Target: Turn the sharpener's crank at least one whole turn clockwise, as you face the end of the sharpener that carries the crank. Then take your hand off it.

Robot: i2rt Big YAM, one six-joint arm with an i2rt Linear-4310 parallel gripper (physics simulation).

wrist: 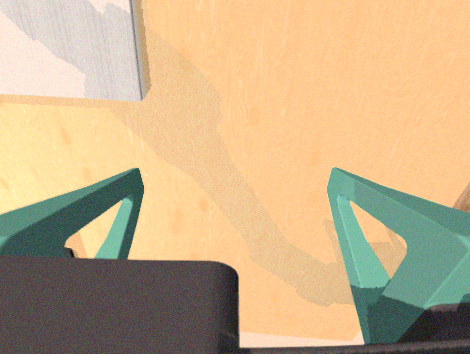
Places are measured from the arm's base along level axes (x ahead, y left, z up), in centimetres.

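Pixels of known places: gripper, between the fingertips: (235,178).
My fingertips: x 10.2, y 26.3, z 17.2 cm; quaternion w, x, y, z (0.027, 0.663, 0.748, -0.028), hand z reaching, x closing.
Behind a point stands the place of what it marks.
My gripper (235,178) @(y 26.3, x 10.2, z 17.2 cm) is open, its two green fingers wide apart with nothing between them. It hangs above the wooden table top. The sharpener and its crank cannot be made out in the wrist view. A small dark piece (70,252) @(y -2.8, x 46.1, z -0.8 cm) shows at the inner edge of the left finger, too little of it to tell what it is.
A flat grey-white slab (112,60) @(y 11.9, x 9.6, z 0.2 cm) with a straight edge lies at the upper left on the wooden table top (350,100) @(y 37.8, x 10.7, z -1.4 cm). The arm's shadow crosses the wood. A bit of a brown object (464,199) shows at the right edge. A pale surface (300,341) @(y 47.8, x 67.8, z -1.4 cm) shows at the bottom.
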